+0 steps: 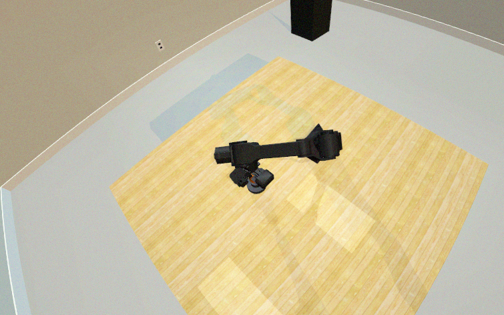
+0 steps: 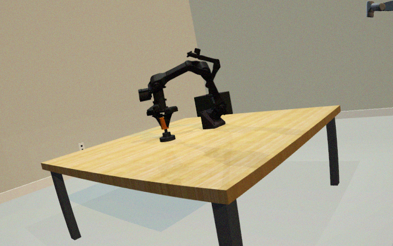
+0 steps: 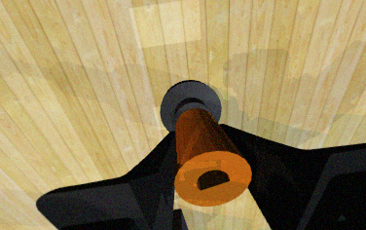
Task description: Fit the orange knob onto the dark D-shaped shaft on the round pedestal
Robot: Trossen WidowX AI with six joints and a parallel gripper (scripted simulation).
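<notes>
Now: the orange knob 2 cm above my gripper tip. From my gripper tip the other things lie so: dark round pedestal: 4 cm below.
</notes>
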